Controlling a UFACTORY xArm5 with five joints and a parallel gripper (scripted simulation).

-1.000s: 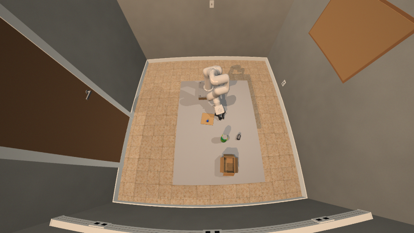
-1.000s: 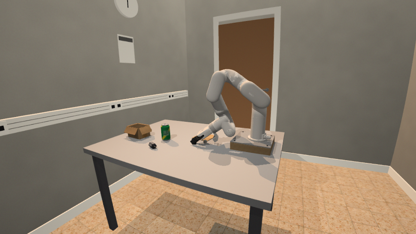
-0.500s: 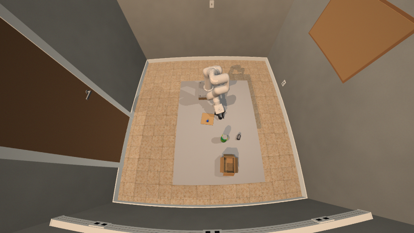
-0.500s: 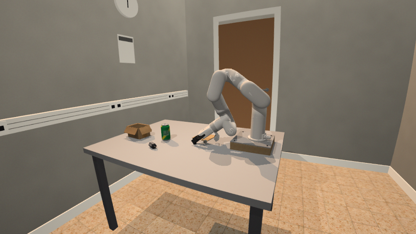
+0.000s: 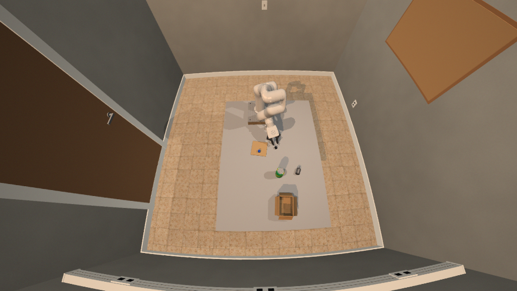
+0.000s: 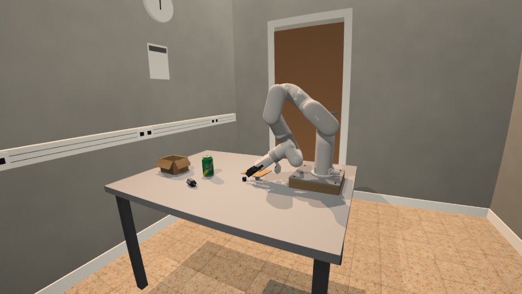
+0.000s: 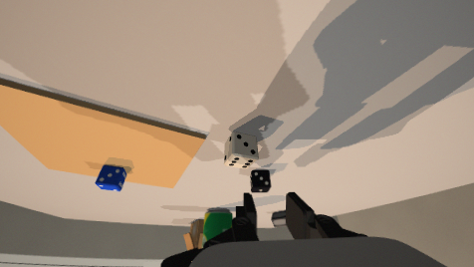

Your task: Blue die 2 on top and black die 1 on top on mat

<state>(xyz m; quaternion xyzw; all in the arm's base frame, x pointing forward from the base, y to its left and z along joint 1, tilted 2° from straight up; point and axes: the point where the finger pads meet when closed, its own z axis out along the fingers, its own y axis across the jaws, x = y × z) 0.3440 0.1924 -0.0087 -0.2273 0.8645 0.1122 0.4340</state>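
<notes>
My gripper is now 30 mm short of the black die, 20 mm to the right of it and 40 mm above it. The rest, counted from my hand: white die (20 mm behind, 40 mm to the right, 40 mm below); then mat (60 mm ahead, 130 mm to the right, 50 mm below); then blue die (90 mm ahead, 130 mm to the right, 40 mm below).
</notes>
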